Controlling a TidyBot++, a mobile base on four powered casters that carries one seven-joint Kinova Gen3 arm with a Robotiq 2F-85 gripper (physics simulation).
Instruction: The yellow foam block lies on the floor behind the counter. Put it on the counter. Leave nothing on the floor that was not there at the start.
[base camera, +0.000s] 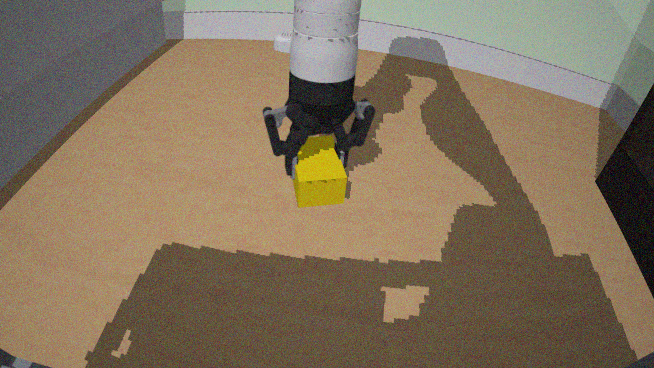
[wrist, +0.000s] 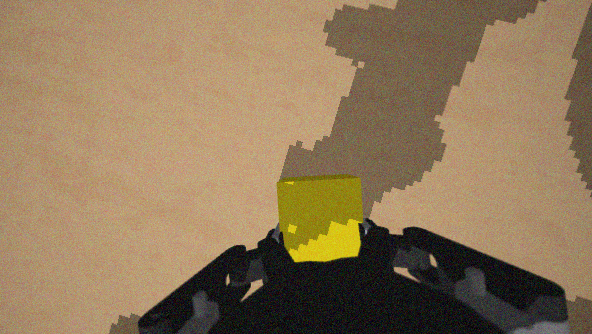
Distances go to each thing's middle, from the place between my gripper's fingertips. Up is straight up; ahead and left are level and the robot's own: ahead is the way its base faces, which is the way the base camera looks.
Labels:
I see the yellow foam block (base camera: 320, 179) right at my hand.

